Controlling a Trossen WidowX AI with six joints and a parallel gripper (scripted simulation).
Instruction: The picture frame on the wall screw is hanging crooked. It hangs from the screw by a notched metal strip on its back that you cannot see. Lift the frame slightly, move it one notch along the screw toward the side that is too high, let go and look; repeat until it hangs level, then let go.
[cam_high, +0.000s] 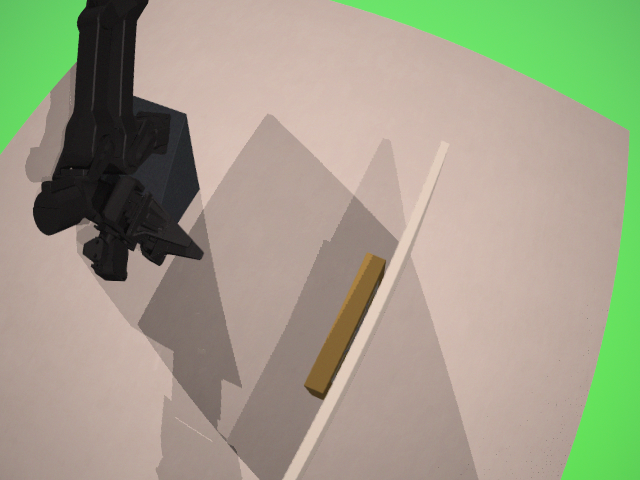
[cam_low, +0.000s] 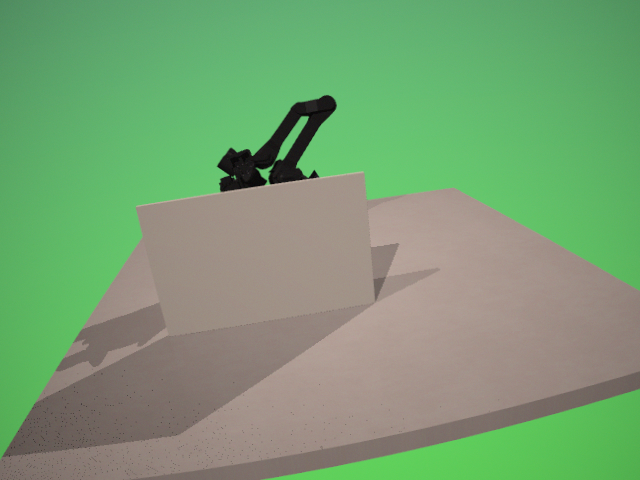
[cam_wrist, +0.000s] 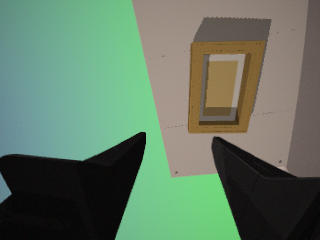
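Right now the picture frame is 200 mm ahead of my gripper tip, 10 mm to the right of it and 90 mm below it. From my gripper tip the other things lie so: thin upright wall: 210 mm ahead, 20 mm to the right, 100 mm below.
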